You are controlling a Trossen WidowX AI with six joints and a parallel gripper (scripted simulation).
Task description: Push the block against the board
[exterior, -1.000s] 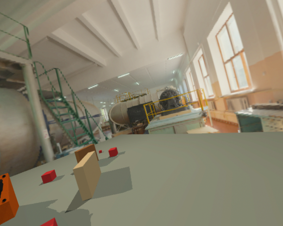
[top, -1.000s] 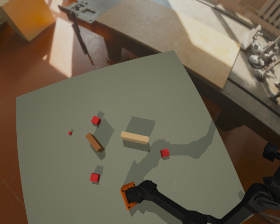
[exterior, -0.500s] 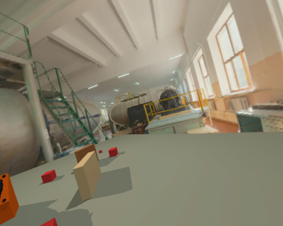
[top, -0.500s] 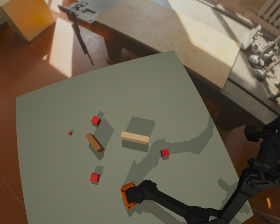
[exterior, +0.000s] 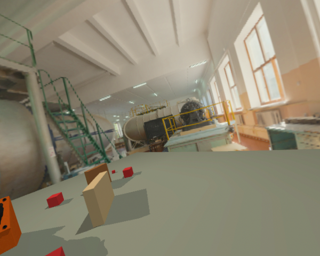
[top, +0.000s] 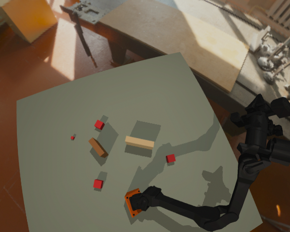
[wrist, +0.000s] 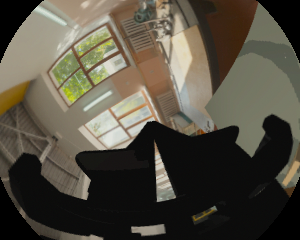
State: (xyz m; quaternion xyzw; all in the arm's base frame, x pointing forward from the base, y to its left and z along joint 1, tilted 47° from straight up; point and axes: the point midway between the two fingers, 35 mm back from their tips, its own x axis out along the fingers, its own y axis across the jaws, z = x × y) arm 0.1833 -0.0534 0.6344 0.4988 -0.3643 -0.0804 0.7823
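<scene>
Now: the tan board 4 cm ahead of my gripper tip, 41 cm to the left of it and 42 cm below it. Round my gripper tip: brown square block: 8 cm ahead, 64 cm to the left, 42 cm below; then tiny red cube: 19 cm ahead, 79 cm to the left, 47 cm below.
</scene>
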